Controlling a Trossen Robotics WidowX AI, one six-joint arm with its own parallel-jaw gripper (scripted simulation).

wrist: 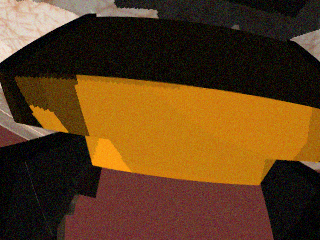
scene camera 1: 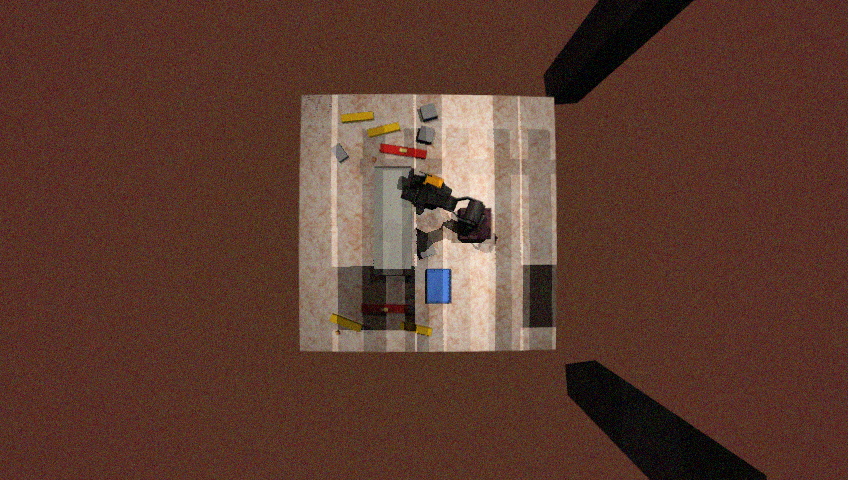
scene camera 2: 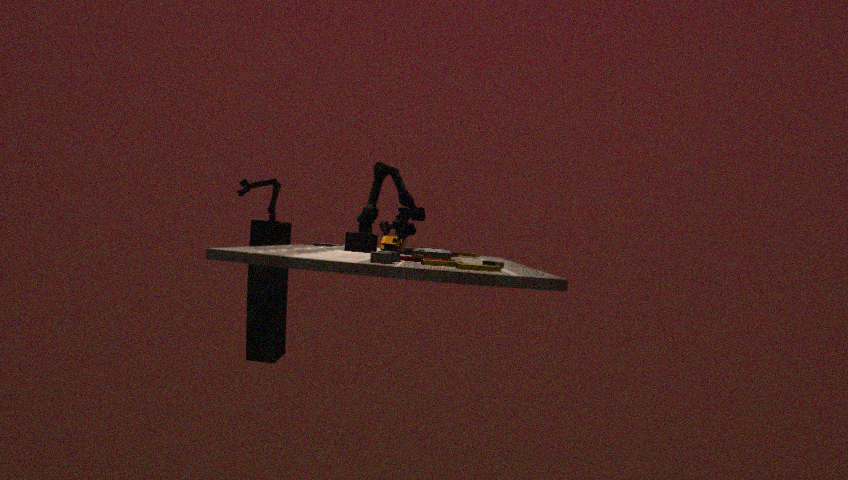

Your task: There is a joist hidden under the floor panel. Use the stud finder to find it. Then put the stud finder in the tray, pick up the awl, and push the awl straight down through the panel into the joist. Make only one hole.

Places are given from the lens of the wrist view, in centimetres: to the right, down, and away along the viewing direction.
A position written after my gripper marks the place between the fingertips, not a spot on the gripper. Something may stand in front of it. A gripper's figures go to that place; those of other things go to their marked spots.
my gripper [wrist: 181, 143]: 1, 1, 10
stud finder [wrist: 169, 98]: 0, 0, 5
